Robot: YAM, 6 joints.
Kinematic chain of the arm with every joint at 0, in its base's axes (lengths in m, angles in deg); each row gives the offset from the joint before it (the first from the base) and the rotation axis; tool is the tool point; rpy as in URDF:
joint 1: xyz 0 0 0.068 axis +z
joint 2: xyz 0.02 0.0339 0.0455 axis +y
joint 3: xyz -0.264 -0.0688 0 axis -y
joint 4: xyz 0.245 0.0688 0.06 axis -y
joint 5: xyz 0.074 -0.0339 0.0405 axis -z
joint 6: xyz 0.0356 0 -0.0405 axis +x
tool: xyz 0 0 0 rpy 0 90 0
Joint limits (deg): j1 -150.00..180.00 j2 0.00..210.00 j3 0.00..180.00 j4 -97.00..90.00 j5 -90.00..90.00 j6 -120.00..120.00
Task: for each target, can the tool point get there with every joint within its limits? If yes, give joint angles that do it. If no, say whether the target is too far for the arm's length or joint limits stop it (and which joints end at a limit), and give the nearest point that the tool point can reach.
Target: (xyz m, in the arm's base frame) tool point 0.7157 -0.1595 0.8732
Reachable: no: too far | nearest point 0.4376 -0.0975 0.5698 | short by 0.416 m
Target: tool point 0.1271 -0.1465 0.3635
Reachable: yes | joints -59.14 52.07 48.23 2.67 -72.46 32.53
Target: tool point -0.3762 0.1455 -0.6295
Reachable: no: too far | nearest point -0.3147 0.1217 -0.3693 | short by 0.268 m
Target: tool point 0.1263 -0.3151 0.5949
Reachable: yes | joints 115.85 41.77 153.11 -11.80 -41.83 -86.87
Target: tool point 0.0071 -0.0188 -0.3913
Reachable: no: joint limits stop it (at a limit: joint 2) | nearest point 0.0210 -0.0557 -0.3270 | short by 0.075 m
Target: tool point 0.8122 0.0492 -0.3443
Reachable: no: too far | nearest point 0.5611 0.0340 -0.1992 | short by 0.290 m
